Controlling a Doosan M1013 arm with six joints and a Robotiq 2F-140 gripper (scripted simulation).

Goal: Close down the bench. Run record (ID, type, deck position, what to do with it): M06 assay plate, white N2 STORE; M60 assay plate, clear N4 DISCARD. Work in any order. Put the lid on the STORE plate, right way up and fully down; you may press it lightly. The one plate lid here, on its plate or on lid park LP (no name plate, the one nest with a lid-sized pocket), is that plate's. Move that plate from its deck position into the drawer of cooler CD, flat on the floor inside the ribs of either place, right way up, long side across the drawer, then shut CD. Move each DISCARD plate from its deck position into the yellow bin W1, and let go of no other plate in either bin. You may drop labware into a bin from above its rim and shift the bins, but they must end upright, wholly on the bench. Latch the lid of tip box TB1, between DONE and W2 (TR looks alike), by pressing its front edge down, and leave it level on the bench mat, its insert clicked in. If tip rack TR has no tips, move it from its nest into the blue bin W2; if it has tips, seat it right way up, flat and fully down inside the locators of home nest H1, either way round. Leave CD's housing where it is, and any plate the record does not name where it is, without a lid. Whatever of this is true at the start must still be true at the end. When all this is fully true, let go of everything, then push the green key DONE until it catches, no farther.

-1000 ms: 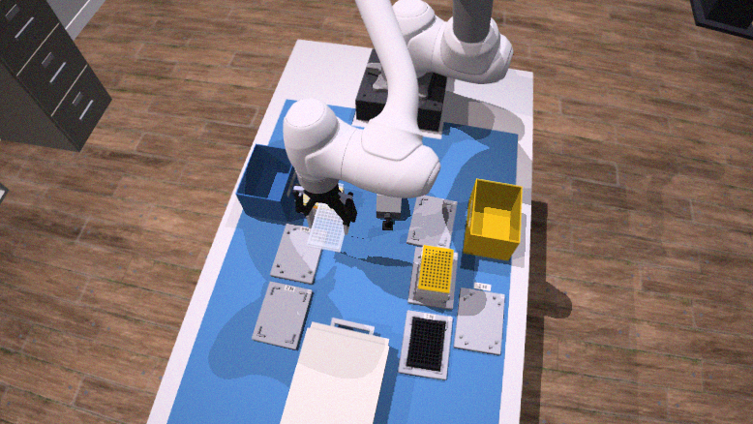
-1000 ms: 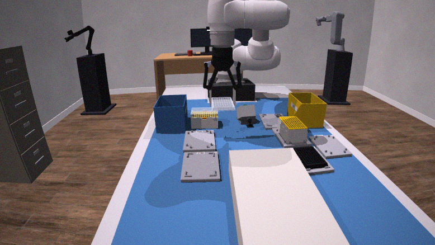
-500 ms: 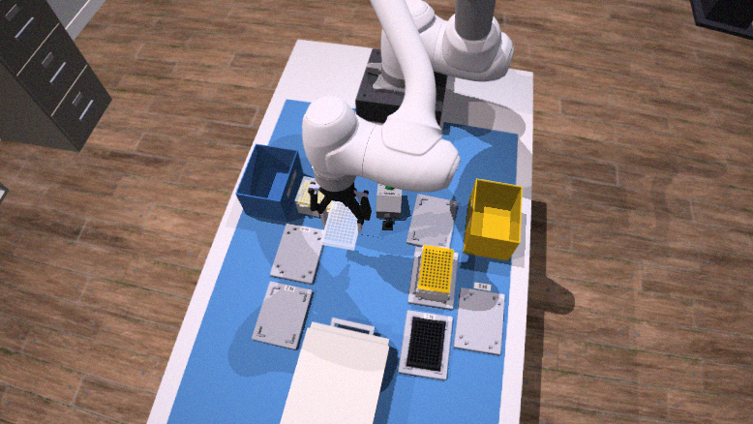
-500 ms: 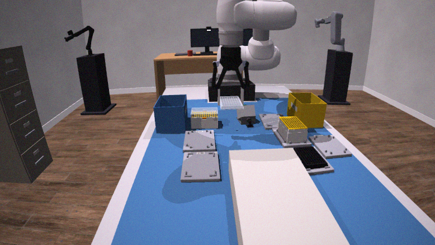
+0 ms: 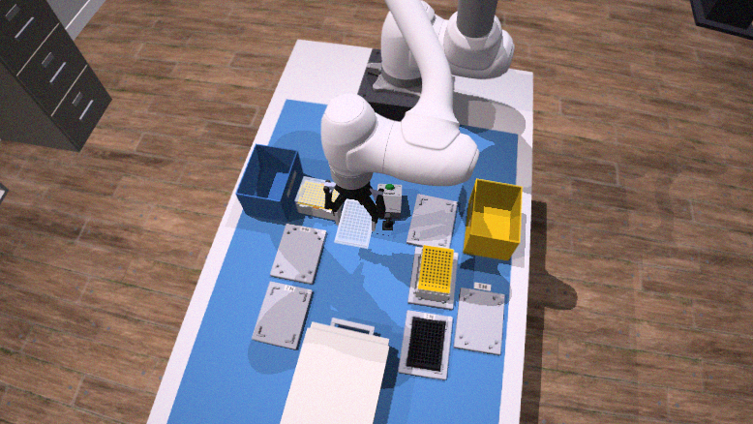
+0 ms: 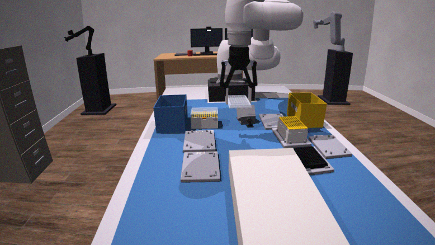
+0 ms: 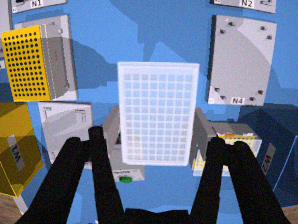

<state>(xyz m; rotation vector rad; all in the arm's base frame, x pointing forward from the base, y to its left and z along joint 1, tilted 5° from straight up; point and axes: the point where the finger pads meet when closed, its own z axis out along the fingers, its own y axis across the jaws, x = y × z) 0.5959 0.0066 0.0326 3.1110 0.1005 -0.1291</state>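
My gripper is now 3 cm short of the tip rack TR, 22 cm to the right of it and 11 cm above it. Also, from my hand: green key DONE: 18 cm behind, 5 cm to the left, 10 cm below; then clear assay plate: 2 cm below; then tip box TB1: 10 cm behind, 14 cm to the right, 12 cm below.
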